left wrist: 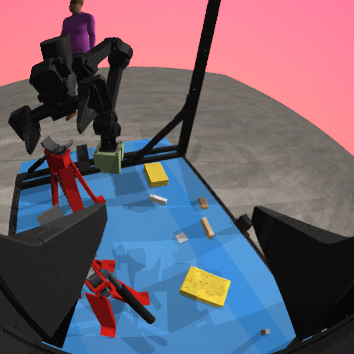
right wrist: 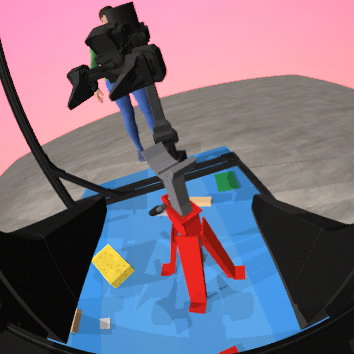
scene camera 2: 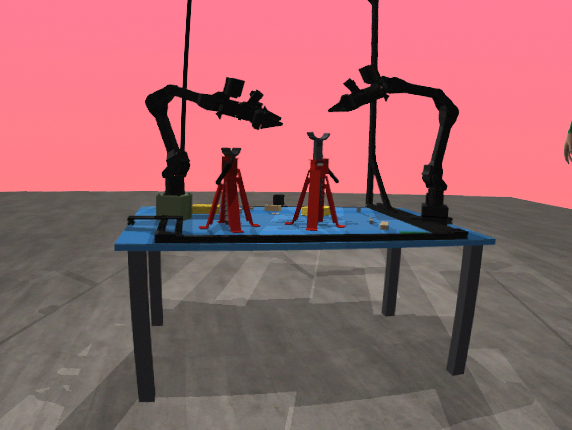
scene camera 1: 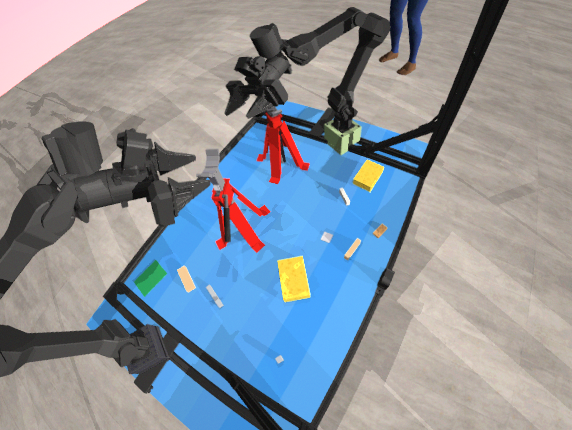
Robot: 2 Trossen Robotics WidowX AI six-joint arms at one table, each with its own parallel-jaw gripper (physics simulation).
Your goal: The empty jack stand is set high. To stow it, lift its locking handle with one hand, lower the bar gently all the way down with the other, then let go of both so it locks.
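The high-set red jack stand (scene camera 1: 245,227) (scene camera 2: 315,200) (left wrist: 101,310) (right wrist: 191,265) stands upright with its grey bar (scene camera 2: 318,149) (right wrist: 177,192) raised under a curved saddle. Its black locking handle (scene camera 1: 227,220) (scene camera 2: 334,175) (left wrist: 131,297) (right wrist: 157,209) slants downward from the stand's head. My left gripper (scene camera 1: 201,170) (scene camera 2: 330,110) (left wrist: 181,213) (right wrist: 87,103) is open and empty, above and to the right of the saddle in scene camera 2. My right gripper (scene camera 1: 240,114) (scene camera 2: 281,123) (right wrist: 180,203) is open and empty, above and to the left of the saddle there. Neither touches the stand.
A second red jack stand (scene camera 1: 275,150) (scene camera 2: 229,180) (left wrist: 67,185), bar low, stands on the right arm's side. Yellow sponges (scene camera 1: 294,279) (scene camera 1: 369,175), a green piece (scene camera 1: 150,278) (right wrist: 226,181) and several small blocks lie on the blue table. Black rails (scene camera 1: 350,340) edge it.
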